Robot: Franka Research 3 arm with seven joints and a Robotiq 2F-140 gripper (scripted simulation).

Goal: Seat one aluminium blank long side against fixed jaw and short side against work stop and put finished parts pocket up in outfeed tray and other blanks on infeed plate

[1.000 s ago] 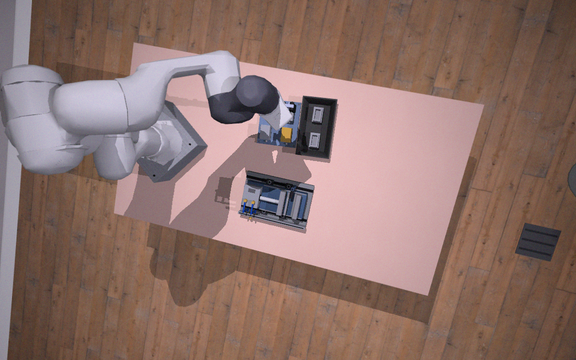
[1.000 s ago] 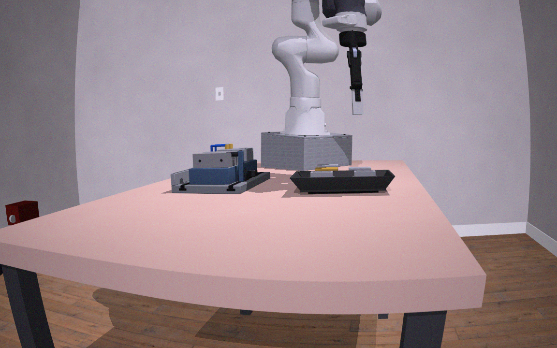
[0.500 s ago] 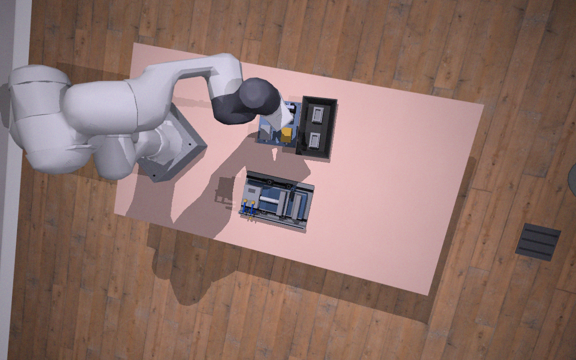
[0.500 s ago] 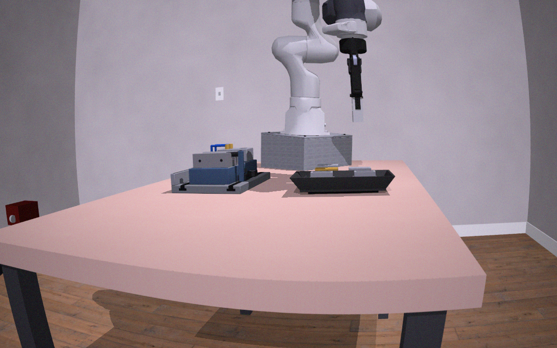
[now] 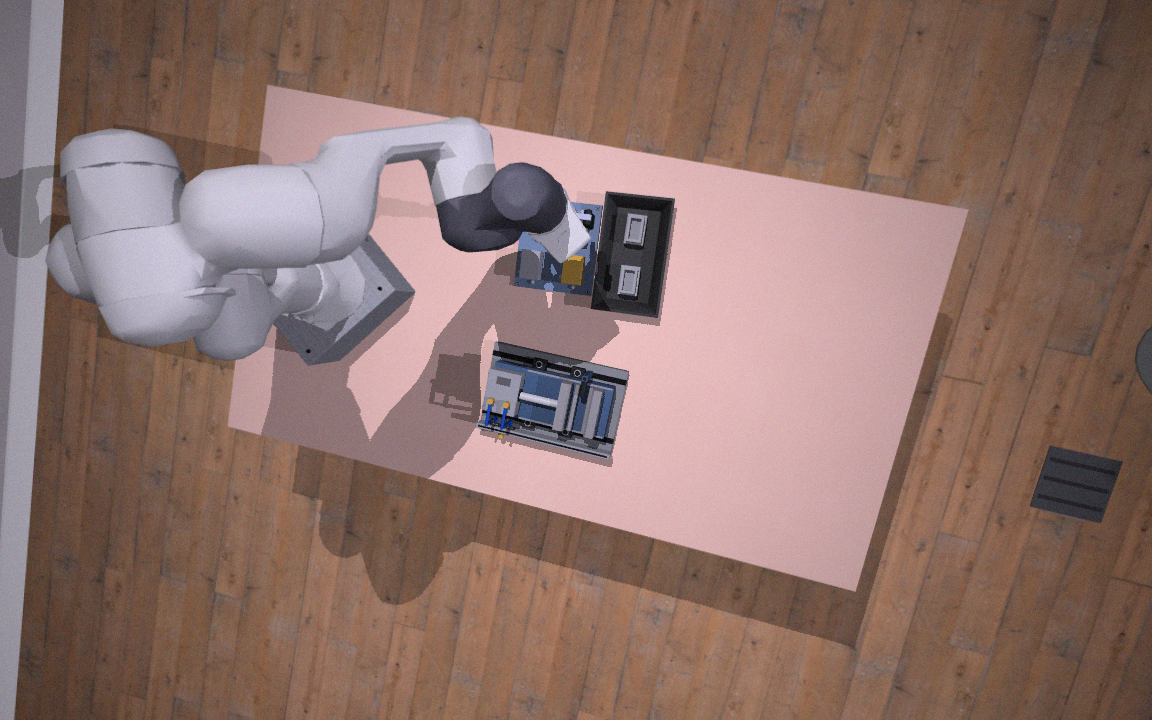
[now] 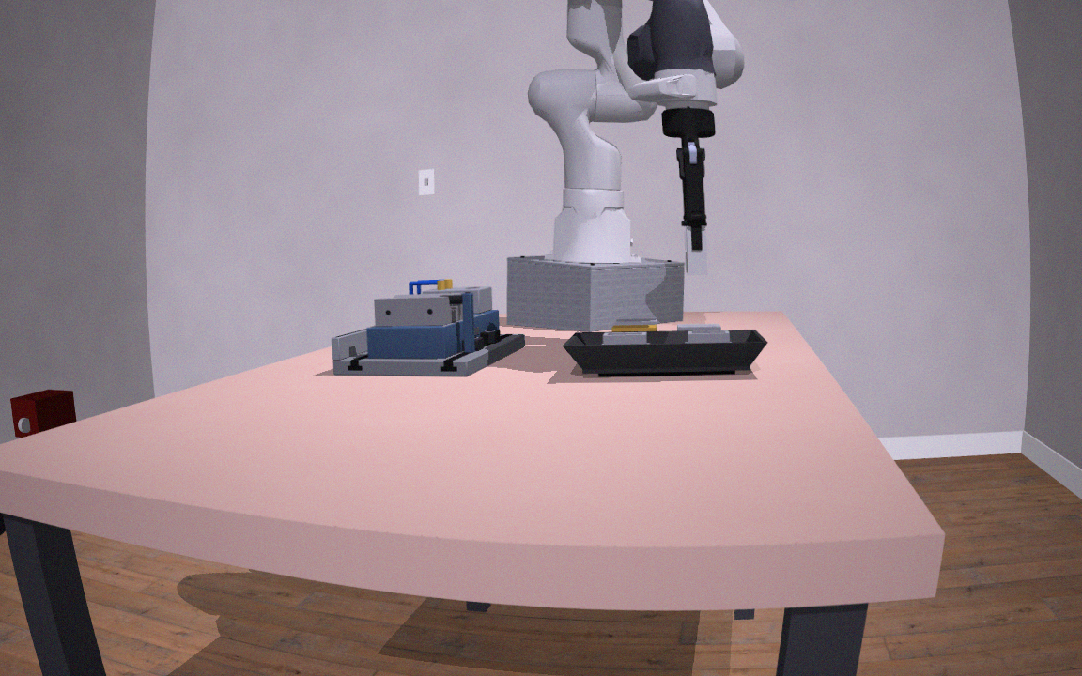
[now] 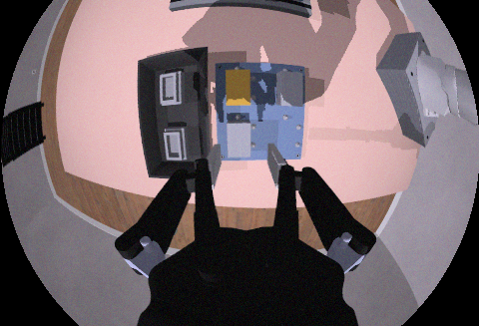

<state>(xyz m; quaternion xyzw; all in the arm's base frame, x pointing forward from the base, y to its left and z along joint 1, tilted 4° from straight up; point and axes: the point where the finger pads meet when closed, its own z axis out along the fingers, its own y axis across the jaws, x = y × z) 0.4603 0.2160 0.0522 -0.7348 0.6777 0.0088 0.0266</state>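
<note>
My hand is 10 mm short of the aluminium blank and 120 mm above it. Round my hand: cylinder (70 mm behind, 360 mm to the right, 70 mm below); then brass blank (10 mm ahead, 90 mm to the right, 120 mm below); then vise (20 mm ahead, 360 mm to the right, 100 mm below).
</note>
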